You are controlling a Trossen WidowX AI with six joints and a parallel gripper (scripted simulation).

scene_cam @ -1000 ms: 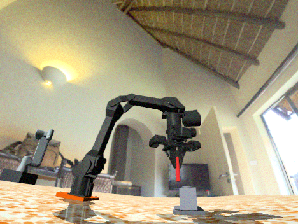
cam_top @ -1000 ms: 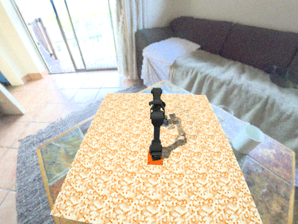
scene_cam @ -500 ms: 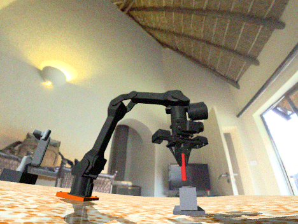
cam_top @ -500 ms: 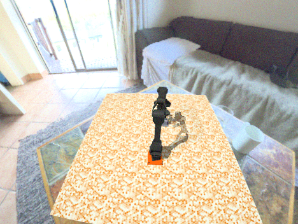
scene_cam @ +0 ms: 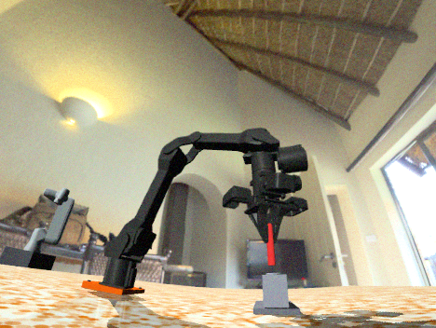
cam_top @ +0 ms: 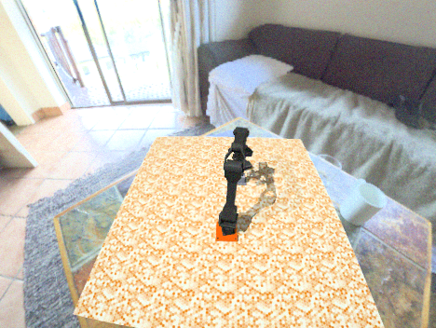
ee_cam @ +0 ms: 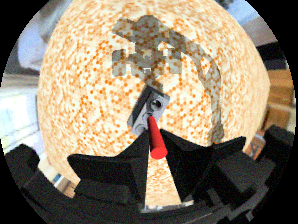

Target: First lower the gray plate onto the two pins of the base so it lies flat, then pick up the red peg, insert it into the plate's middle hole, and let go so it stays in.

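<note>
The red peg is right at my gripper tip. Round my gripper tip: gray base: 110 mm below; gray plate: 70 mm below.
</note>
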